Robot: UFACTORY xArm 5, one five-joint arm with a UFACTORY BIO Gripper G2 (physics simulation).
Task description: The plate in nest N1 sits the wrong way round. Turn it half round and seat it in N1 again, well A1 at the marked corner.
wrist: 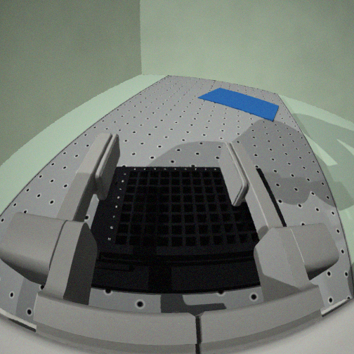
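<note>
A black well plate (175,206) lies in the lower middle of the wrist view, with small pale marks along its left and far edges. It sits in a black nest (215,274), whose front part shows below it. My gripper (171,196) is shut to its narrow stand, with nothing between the fingers. The two fingers stand apart above the plate, one over its left part and one over its right part. The right finger and its base hide the right side of the plate and nest, including the near right corner. No A1 label shows.
A blue flat rectangle (241,104) lies at the far right on the grey perforated board (150,125). Pale green walls stand behind the board. Shadows of the arm fall across the board at the right and near the front.
</note>
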